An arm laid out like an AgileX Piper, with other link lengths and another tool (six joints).
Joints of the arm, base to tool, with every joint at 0 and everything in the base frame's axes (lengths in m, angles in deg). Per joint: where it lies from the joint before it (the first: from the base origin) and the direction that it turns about. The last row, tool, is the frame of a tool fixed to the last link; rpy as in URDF.
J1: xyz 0 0 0.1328 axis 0 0 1
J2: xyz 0 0 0 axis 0 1 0
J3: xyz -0.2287 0 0.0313 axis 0 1 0
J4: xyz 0.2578 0 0.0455 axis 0.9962 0 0.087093
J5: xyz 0 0 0 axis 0 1 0
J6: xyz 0.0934 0 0.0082 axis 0.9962 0 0.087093
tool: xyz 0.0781 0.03 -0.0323 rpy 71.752 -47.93 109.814
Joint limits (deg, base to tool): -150..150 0..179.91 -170..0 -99.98..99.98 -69.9..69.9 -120..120
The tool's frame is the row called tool.
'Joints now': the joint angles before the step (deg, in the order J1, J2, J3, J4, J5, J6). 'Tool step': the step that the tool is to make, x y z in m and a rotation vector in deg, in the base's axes. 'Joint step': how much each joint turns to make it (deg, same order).
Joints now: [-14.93, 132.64, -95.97, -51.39, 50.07, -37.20]
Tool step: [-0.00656, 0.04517, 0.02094, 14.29, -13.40, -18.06]
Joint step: [0.00, -7.39, 0.01, 18.17, 3.78, 9.01]
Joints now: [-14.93, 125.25, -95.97, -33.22, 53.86, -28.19]
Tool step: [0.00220, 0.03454, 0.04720, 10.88, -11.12, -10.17]
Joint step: [-0.57, -8.98, 0.01, 13.42, 2.93, 4.30]
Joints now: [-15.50, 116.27, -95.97, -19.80, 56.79, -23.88]
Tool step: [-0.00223, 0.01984, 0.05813, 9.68, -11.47, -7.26]
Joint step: [-2.62, -9.44, 0.01, 12.00, 1.71, 2.26]
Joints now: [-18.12, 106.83, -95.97, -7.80, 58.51, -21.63]
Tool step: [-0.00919, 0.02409, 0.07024, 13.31, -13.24, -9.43]
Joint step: [-4.06, -10.27, 0.06, 14.12, 2.35, 5.94]
